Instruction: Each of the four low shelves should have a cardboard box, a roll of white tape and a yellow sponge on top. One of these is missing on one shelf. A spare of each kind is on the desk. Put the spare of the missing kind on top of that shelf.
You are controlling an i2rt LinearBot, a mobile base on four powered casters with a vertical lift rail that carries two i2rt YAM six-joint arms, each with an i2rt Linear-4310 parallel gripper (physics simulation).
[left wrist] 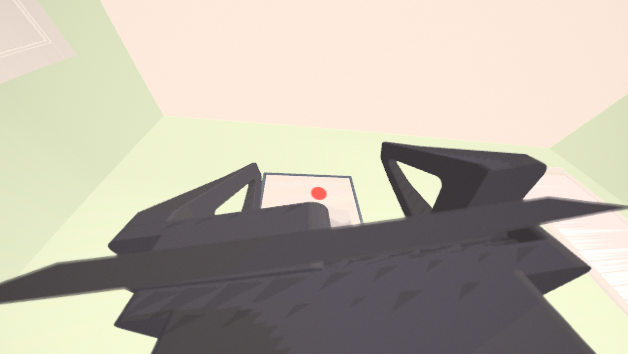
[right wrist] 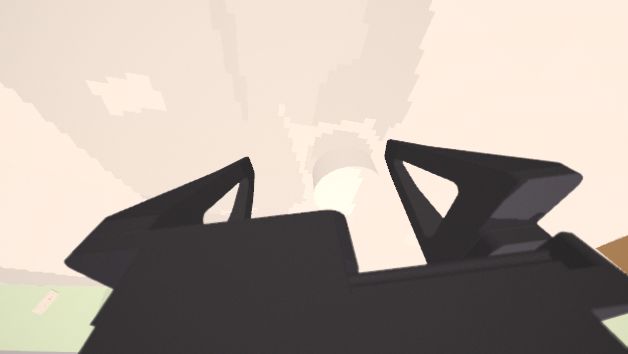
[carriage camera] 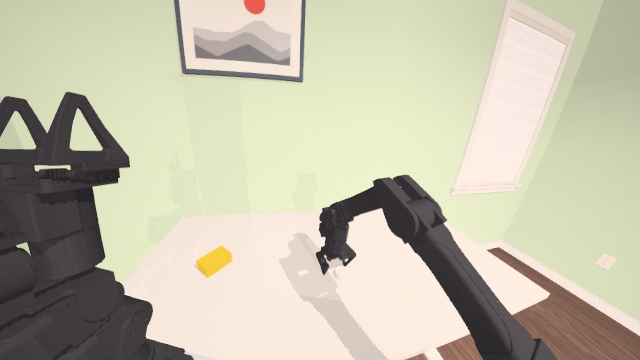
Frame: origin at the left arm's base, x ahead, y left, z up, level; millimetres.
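Seen in the pictures: left gripper, fingertip midpoint: (left wrist: 318,159) (carriage camera: 44,95); right gripper, fingertip midpoint: (right wrist: 318,156) (carriage camera: 334,269).
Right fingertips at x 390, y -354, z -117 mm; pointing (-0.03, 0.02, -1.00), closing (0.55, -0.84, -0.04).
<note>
Offsets run from my right fingertips to a thing's top centre. "*": to the spot under its first point. Level surfaces: height alone.
A yellow sponge {dz +32, dx -45, dy +452 mm} (carriage camera: 214,261) lies on the white desk {dz -12 mm} (carriage camera: 240,315) (right wrist: 510,75), left of centre in the carriage view. A white roll of tape {dz +11, dx -13, dy -30 mm} (right wrist: 336,189) stands on the desk. It shows between my right fingers in the right wrist view, partly hidden by the gripper body, and faintly below the fingertips in the carriage view. My right gripper (carriage camera: 338,266) (right wrist: 318,156) is open and points down above the tape, holding nothing. My left gripper (carriage camera: 45,96) (left wrist: 318,159) is open and empty, raised, pointing up. The cardboard box and the low shelves do not show.
A green wall with a framed picture (carriage camera: 242,70) (left wrist: 300,187) stands behind the desk. A window with a blind {* dz +755, dx +933, dy -1244 mm} (carriage camera: 505,105) is at the right. Dark wooden floor {dz -732 mm} (carriage camera: 555,310) shows beyond the desk's right edge. My right arm reaches over the desk's right part.
</note>
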